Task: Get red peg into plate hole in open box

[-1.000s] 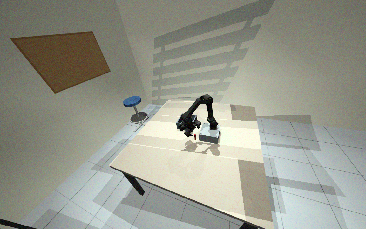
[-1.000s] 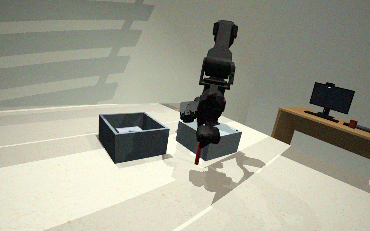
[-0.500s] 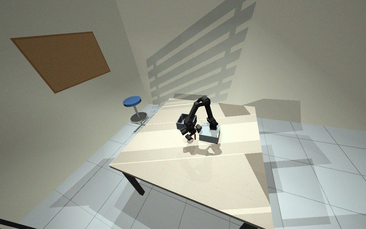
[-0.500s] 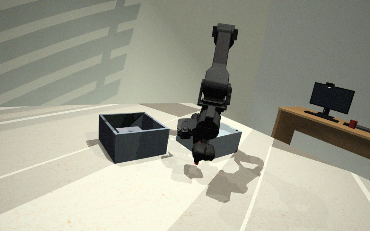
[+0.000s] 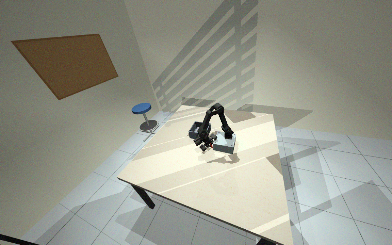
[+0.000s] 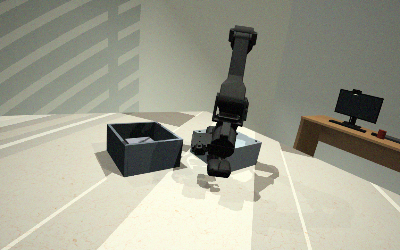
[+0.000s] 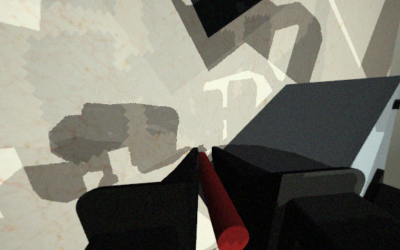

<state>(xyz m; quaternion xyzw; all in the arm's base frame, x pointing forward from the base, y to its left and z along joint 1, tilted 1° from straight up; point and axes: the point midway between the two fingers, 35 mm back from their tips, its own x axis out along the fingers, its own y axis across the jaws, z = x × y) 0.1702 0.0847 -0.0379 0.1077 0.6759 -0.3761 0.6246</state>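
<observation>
Right now my gripper tip is 15 cm short of the light plate, 18 cm to the left of it and 3 cm below it. From my gripper tip the other things lie so: dark box (15 cm ahead, 18 cm to the right, 1 cm above); then red peg (2 cm to the left, 2 cm above).
</observation>
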